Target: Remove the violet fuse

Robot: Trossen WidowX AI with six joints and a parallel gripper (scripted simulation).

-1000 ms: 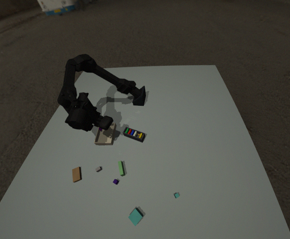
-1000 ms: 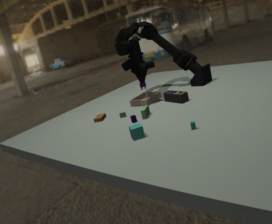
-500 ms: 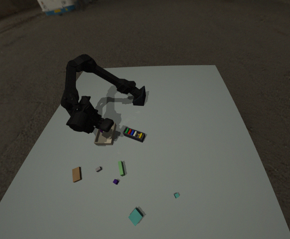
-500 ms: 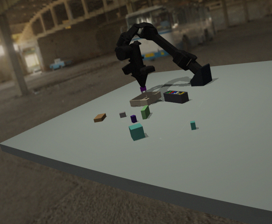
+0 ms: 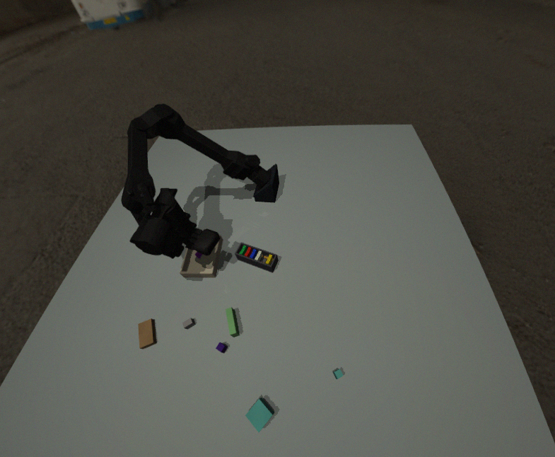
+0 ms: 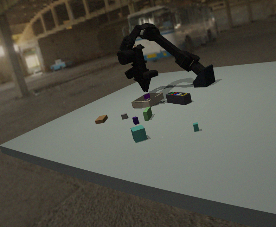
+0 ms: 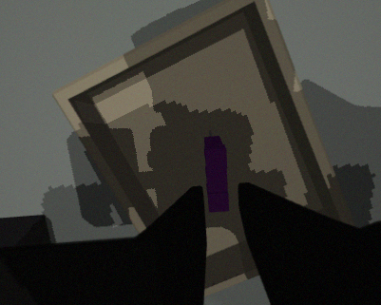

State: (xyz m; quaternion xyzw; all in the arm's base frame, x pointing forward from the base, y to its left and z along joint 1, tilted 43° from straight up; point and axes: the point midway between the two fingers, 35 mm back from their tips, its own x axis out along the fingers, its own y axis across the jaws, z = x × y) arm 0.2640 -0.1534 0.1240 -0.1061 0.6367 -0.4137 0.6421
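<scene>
Right now my gripper tip is 2 cm above the violet fuse. The rest, counted from my gripper tip: green fuse (13 cm to the left, 3 cm below); red fuse (1 cm ahead, 15 cm to the left, 3 cm below); beige tray (5 cm below).
</scene>
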